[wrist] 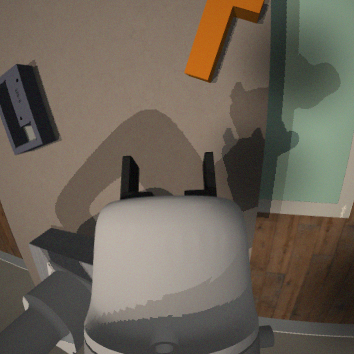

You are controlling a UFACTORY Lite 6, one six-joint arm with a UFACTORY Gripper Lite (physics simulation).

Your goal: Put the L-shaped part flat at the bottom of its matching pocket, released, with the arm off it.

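Places are measured from the arm's base along level axes (x ahead, y left, z up), in metres.
Pixels of known places: hand at its tool point: [168,176]; arm's base at its link origin: [74,293].
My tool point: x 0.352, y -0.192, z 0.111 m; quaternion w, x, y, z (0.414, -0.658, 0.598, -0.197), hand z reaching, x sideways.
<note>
For each thing: its top centre in the pictures, then the offset to it from my tool point. Level surfaces: height alone.
- orange L-shaped part at its top centre: [223,32] dx +0.121, dy +0.004, dz -0.158 m
- dark grey block with a recess, top centre: [13,112] dx -0.016, dy +0.339, dz -0.151 m
- beige table top at its surface level: dz -0.188 m
The orange L-shaped part [207,45] lies on the table top at the upper middle of the wrist view, its far end cut off by the view's top edge. A dark grey block with a recess [32,107] lies at the left; the recess has a light square opening at its lower end, and whether it is the matching pocket I cannot tell. My gripper [169,172] is open, with nothing between its two black fingers. It is above the table, below the orange part in the view and apart from it.
The beige table top [125,65] carries the arm's shadows. A green panel with a pale border [320,145] is at the right, beside the table's edge. Wooden floor [305,260] shows at the lower right. Grey arm parts [40,310] are at the lower left.
</note>
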